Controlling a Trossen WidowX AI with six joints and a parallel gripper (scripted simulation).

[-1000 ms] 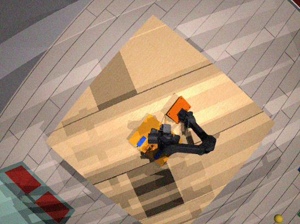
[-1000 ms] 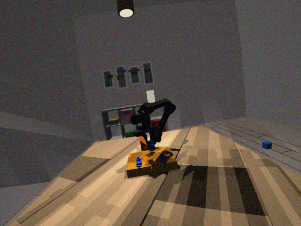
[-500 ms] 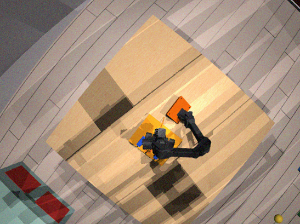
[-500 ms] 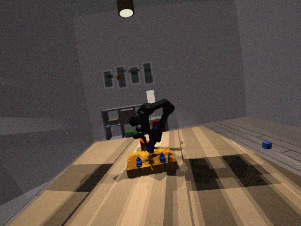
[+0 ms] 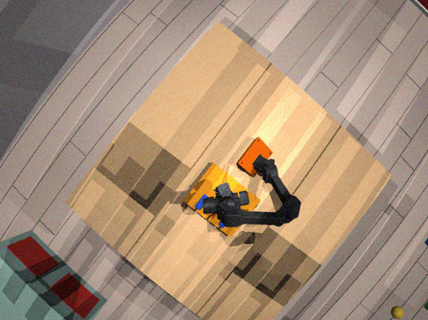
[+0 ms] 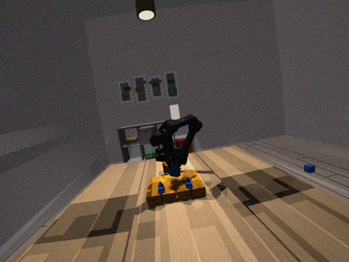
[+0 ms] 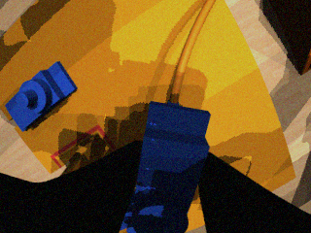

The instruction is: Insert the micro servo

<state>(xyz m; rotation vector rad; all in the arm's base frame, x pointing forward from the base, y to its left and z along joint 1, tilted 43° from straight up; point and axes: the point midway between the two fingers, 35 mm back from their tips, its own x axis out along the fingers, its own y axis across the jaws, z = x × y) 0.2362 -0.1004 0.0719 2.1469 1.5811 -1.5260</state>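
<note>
My gripper tip is 10 cm above the orange robot deck and 1 cm past it.
</note>
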